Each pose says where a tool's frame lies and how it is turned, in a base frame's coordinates. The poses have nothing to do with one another.
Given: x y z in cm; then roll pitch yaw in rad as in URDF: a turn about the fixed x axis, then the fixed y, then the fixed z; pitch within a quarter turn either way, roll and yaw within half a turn.
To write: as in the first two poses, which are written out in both.
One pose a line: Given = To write
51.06 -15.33 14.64 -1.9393 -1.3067 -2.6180 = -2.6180 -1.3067 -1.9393 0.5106 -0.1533 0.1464
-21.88 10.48 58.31 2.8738 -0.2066 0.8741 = 0.8741 -0.2066 2.8738 -0.2188 0.1048 0.5831
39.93 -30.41 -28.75 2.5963 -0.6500 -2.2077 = -2.2077 -0.6500 2.5963 0.3993 -0.3041 -0.2875
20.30 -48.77 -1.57 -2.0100 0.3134 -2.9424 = -2.9424 0.3134 -2.0100 0.2030 -0.4877 -0.0157
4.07 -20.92 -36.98 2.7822 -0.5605 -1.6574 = -1.6574 -0.5605 2.7822 0.0407 -0.2092 -0.3698
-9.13 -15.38 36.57 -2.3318 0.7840 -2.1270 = -2.1270 0.7840 -2.3318 -0.0913 -0.1538 0.3657
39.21 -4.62 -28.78 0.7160 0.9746 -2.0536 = -2.0536 0.9746 0.7160 0.3921 -0.0462 -0.2878
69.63 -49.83 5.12 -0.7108 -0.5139 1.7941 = 1.7941 -0.5139 -0.7108 0.6963 -0.4983 0.0512
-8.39 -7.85 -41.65 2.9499 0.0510 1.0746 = 1.0746 0.0510 2.9499 -0.0839 -0.0785 -0.4165
